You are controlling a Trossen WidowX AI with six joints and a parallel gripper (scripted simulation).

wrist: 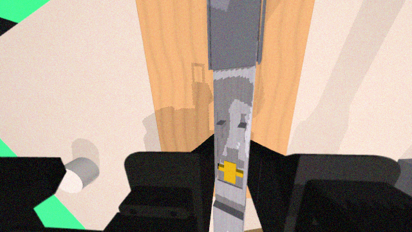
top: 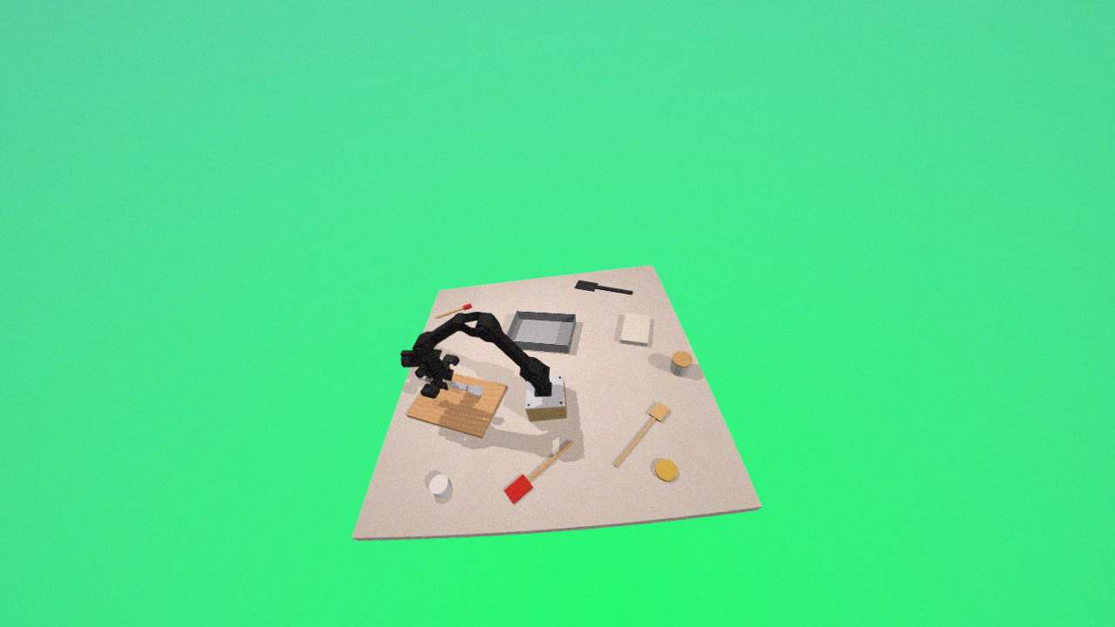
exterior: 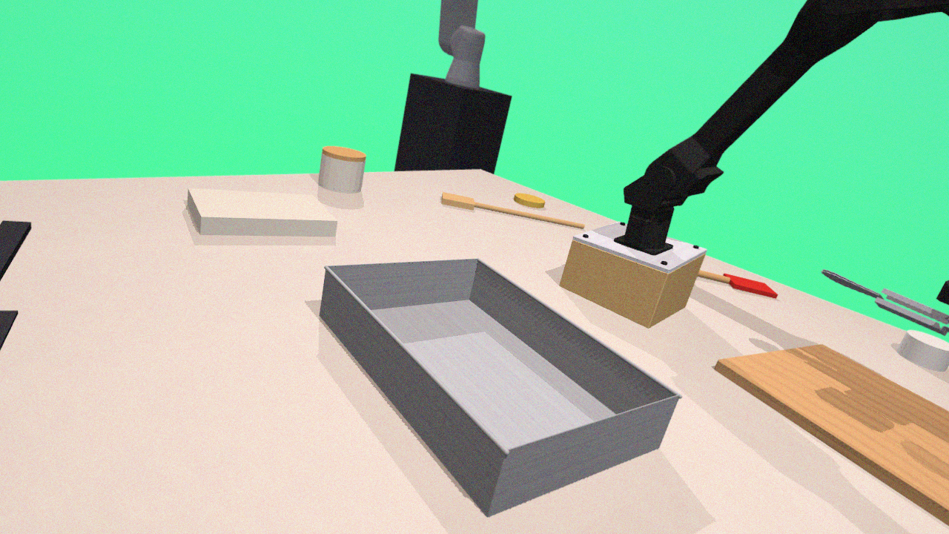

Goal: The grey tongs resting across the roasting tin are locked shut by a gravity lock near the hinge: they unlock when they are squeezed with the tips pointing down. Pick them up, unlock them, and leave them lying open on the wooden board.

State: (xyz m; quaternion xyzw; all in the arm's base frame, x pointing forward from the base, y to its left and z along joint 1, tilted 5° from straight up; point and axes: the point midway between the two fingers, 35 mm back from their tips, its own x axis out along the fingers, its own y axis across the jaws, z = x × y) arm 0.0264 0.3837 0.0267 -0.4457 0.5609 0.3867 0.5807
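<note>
My gripper tip is 1 cm to the left of the wooden board and 9 cm above it. From my gripper tip the other things lie so: yellow lock piece (1 cm to the right, 4 cm above); then white puck (35 cm behind, 3 cm to the right, 8 cm below); then red spatula (31 cm behind, 35 cm to the right, 9 cm below).
</note>
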